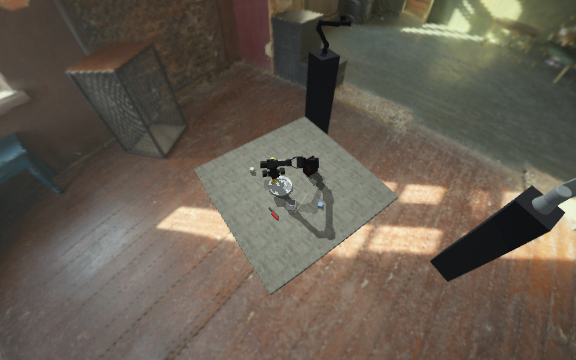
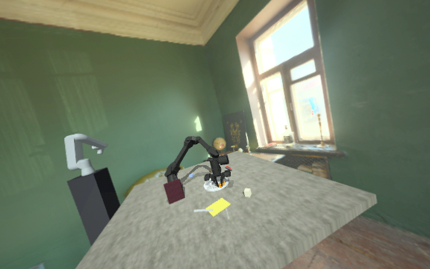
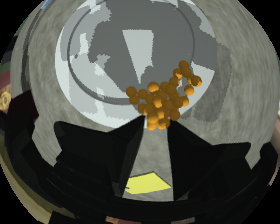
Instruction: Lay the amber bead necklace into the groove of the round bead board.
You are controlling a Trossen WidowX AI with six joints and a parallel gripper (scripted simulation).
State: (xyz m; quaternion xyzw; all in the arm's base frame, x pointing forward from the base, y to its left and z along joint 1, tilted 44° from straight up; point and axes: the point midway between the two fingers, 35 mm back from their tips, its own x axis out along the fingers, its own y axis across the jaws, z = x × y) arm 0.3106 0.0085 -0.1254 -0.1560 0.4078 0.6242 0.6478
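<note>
The board is 9 cm to the left of my gripper tip, 1 cm below it and 1 cm behind it. The rest, counted from my gripper tip: white stick (17 cm to the right, 15 cm behind, 1 cm below); then small white cube (18 cm to the right, 13 cm ahead); then yellow card (18 cm to the right, 6 cm behind, 2 cm below).
</note>
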